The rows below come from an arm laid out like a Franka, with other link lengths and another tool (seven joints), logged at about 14 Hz.
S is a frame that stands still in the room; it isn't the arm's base.
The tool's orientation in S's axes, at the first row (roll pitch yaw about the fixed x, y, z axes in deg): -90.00, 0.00, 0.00
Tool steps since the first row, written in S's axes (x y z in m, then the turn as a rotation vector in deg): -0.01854, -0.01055, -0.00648, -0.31, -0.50, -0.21; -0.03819, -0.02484, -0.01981, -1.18, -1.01, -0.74; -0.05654, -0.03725, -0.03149, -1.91, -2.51, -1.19; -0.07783, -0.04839, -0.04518, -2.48, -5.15, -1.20; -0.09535, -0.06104, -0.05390, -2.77, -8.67, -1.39; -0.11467, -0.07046, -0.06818, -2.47, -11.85, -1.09; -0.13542, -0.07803, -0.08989, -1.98, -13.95, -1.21; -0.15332, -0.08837, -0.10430, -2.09, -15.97, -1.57
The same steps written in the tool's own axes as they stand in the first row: -0.01854, 0.00648, -0.01055, -0.31, 0.21, -0.50; -0.03819, 0.01981, -0.02484, -1.18, 0.74, -1.01; -0.05654, 0.03149, -0.03725, -1.91, 1.19, -2.51; -0.07783, 0.04518, -0.04839, -2.48, 1.20, -5.15; -0.09535, 0.05390, -0.06104, -2.77, 1.39, -8.67; -0.11467, 0.06818, -0.07046, -2.47, 1.09, -11.85; -0.13542, 0.08989, -0.07803, -1.98, 1.21, -13.95; -0.15332, 0.10430, -0.08837, -2.09, 1.57, -15.97
